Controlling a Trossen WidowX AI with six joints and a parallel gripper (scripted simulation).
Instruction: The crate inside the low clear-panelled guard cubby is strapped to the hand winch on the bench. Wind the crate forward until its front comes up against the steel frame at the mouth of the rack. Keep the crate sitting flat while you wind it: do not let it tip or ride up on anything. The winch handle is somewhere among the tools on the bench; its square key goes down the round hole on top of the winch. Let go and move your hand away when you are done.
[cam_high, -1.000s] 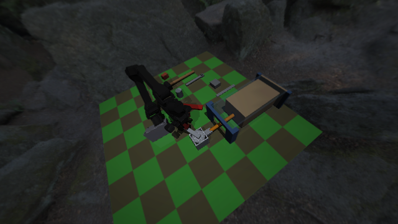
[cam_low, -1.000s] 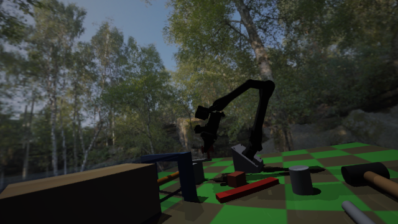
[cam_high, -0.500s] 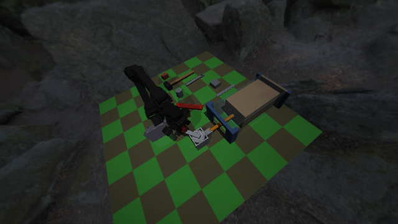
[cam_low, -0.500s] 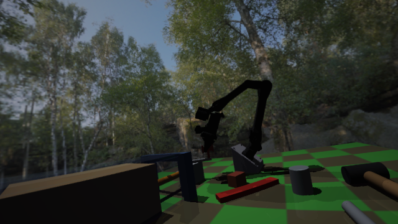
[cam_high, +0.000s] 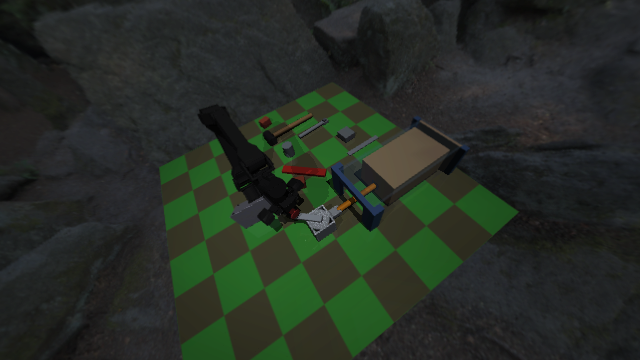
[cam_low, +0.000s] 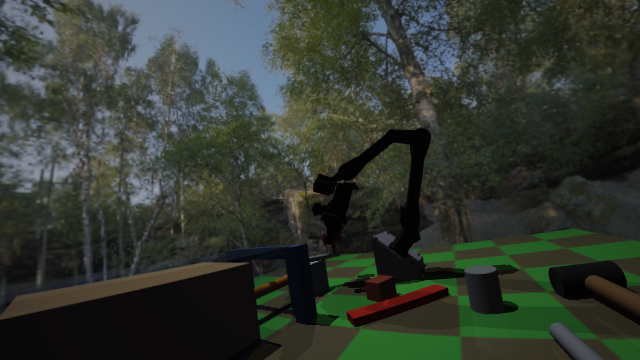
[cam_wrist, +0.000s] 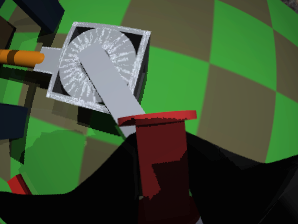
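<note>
The winch handle is 2 cm ahead of my gripper tip, 1 cm to the right of it and 3 cm below it. The rest, counted from my gripper tip: winch: 5 cm ahead, 6 cm to the right, 10 cm below; then blue steel frame: 23 cm ahead, 6 cm to the right, 3 cm below; then red grip: 1 cm to the left.
</note>
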